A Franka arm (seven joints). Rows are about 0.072 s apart.
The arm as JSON. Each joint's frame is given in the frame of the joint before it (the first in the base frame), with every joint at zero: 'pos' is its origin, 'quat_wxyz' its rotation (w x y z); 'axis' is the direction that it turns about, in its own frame. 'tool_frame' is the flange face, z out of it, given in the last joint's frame.
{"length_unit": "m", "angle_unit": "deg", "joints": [
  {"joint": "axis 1", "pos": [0.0, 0.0, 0.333], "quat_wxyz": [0.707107, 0.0, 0.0, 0.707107], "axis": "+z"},
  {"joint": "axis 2", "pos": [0.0, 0.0, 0.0], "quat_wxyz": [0.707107, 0.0, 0.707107, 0.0], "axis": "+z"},
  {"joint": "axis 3", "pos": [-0.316, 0.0, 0.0], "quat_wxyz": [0.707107, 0.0, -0.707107, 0.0], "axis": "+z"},
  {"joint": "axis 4", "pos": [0.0, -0.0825, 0.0], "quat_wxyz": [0.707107, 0.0, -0.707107, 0.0], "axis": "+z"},
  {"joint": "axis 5", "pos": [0.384, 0.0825, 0.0], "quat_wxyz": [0.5, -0.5, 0.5, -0.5], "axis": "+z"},
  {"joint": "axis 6", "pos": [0.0, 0.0, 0.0], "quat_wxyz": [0.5, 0.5, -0.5, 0.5], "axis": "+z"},
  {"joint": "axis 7", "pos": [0.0, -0.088, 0.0], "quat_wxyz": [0.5, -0.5, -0.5, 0.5], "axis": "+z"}
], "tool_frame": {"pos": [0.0, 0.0, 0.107], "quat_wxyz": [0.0, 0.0, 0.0, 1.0]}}
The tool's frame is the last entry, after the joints.
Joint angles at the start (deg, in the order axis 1, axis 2, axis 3, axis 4, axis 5, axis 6, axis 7):
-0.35, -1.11, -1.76, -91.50, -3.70, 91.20, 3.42
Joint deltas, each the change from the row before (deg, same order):
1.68, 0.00, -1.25, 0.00, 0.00, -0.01, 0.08
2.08, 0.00, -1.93, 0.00, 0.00, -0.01, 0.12
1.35, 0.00, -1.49, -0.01, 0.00, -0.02, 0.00
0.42, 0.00, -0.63, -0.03, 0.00, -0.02, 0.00
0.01, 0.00, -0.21, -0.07, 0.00, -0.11, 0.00
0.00, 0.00, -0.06, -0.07, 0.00, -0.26, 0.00
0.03, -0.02, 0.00, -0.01, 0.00, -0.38, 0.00
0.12, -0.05, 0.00, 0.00, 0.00, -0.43, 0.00
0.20, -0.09, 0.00, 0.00, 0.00, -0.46, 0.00
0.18, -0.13, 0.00, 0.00, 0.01, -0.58, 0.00
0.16, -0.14, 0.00, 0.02, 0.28, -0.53, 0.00
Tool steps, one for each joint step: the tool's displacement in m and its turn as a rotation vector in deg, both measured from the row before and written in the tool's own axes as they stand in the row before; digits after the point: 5 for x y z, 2 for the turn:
-0.00021, -0.00400, -0.00023, 0.03, 0.01, -0.35
-0.00006, -0.00125, -0.00003, 0.04, -0.01, -0.03
0.00004, 0.00148, 0.00024, 0.02, -0.04, 0.14
0.00005, 0.00206, 0.00042, 0.01, -0.06, 0.21
-0.00015, 0.00191, 0.00087, -0.01, -0.19, 0.20
-0.00050, 0.00058, 0.00101, -0.02, -0.33, 0.06
-0.00083, -0.00022, 0.00046, -0.02, -0.37, -0.03
-0.00111, -0.00102, 0.00012, -0.02, -0.37, -0.12
-0.00141, -0.00171, -0.00026, -0.01, -0.36, -0.19
-0.00183, -0.00146, -0.00043, 0.00, -0.44, -0.17
-0.00182, -0.00176, -0.00074, 0.27, -0.38, -0.16

